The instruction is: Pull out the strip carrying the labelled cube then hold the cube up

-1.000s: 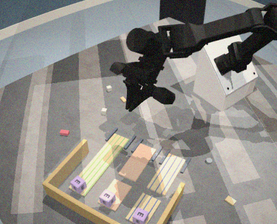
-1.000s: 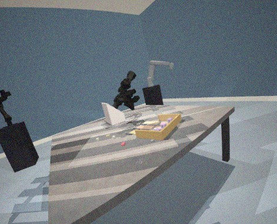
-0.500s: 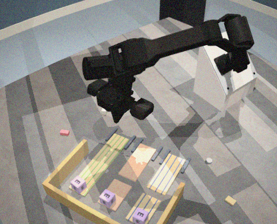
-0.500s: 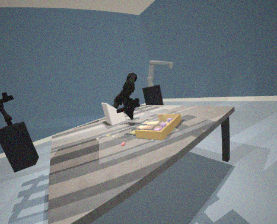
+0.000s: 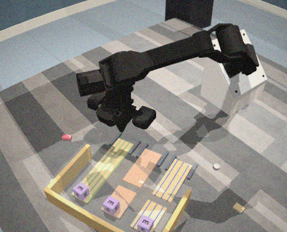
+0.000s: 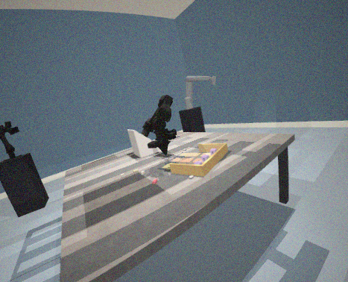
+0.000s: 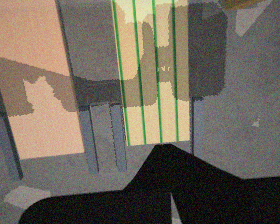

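Now: gripper tip 9 cm short of the green-lined tan strip, 7 cm above it and 3 cm to the right of it. From my gripper tip the other things lie so: red block (14 cm to the right, 12 cm ahead, 7 cm below).
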